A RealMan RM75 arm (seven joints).
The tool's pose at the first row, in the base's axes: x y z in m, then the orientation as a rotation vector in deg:
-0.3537, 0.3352, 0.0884, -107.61, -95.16, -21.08
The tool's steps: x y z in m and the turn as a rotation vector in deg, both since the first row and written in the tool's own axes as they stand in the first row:
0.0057, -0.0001, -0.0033, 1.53, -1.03, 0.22
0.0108, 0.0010, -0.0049, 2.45, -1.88, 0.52
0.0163, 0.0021, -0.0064, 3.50, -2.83, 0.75
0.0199, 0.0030, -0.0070, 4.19, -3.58, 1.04
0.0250, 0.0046, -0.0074, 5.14, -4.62, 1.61
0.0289, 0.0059, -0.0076, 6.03, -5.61, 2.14
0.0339, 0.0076, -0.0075, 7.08, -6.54, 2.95
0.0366, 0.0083, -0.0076, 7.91, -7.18, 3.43
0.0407, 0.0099, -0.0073, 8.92, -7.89, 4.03
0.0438, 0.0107, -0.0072, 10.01, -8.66, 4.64
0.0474, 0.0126, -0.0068, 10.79, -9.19, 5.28
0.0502, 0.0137, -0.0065, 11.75, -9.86, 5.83
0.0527, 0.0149, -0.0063, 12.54, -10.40, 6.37
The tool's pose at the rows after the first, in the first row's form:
-0.3522, 0.3378, 0.0943, -107.14, -95.44, -18.71
-0.3499, 0.3409, 0.0981, -107.09, -95.58, -17.02
-0.3476, 0.3444, 0.1022, -106.91, -95.82, -15.15
-0.3460, 0.3469, 0.1045, -106.95, -95.92, -13.75
-0.3434, 0.3507, 0.1073, -107.13, -95.87, -11.75
-0.3415, 0.3536, 0.1094, -107.28, -95.83, -9.87
-0.3389, 0.3576, 0.1117, -107.48, -95.43, -7.78
-0.3378, 0.3597, 0.1131, -107.46, -95.20, -6.29
-0.3355, 0.3631, 0.1148, -107.41, -94.87, -4.53
-0.3342, 0.3656, 0.1163, -107.32, -94.53, -2.66
-0.3318, 0.3687, 0.1176, -107.38, -94.06, -1.25
-0.3303, 0.3710, 0.1187, -107.28, -93.73, 0.39
-0.3287, 0.3731, 0.1197, -107.25, -93.36, 1.77

